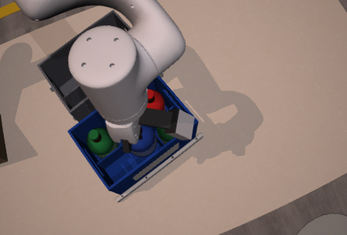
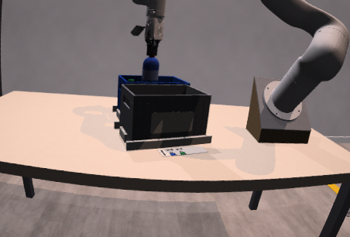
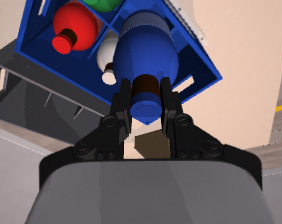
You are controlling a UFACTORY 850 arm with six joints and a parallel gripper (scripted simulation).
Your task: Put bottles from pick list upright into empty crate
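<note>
The blue-label bottle lies 70 mm below my hand. The rest, counted from my hand: white bottle 210 mm below, 90 mm to the left, 20 mm behind; blue crate 210 mm below, 40 mm to the left, 10 mm behind; green-label bottle 210 mm below, 80 mm ahead, 20 mm to the left.
</note>
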